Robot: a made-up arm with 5 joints.
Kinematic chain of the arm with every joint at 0, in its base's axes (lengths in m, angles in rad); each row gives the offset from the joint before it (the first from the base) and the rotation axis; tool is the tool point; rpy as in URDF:
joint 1: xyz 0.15 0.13 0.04 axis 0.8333 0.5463 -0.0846
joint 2: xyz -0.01 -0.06 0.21 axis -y
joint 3: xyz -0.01 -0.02 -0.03 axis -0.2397 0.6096 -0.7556
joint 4: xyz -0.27 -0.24 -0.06 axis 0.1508 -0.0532 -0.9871
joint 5: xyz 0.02 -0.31 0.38 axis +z
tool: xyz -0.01 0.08 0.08 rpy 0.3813 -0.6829 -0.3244
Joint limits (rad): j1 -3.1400..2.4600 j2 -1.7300..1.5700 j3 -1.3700..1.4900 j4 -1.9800..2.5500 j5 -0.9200..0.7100
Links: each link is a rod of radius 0.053 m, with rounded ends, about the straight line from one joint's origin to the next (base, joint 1, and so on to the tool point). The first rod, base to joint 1, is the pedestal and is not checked.
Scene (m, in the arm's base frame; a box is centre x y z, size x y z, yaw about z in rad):
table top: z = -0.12
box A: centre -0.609 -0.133 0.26 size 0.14 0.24 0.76 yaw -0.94
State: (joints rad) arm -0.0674 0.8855 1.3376 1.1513 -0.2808
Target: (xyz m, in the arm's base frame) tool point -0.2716 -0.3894 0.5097
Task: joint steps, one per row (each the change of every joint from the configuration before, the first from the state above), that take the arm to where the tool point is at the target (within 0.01 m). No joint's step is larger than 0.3 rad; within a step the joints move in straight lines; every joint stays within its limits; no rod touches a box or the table.
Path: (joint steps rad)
1: 0.2769 -0.2333 0.0508 -0.1340 -0.1319
2: 0.2769 -0.2334 0.0508 -0.1340 -0.1318
3: 0.2770 -0.2333 0.0508 -0.1340 -0.1319
4: 0.0377 0.2913 -0.2504 -0.1813 0.1495
5: 0.0378 0.2913 -0.2504 -0.1813 0.1495

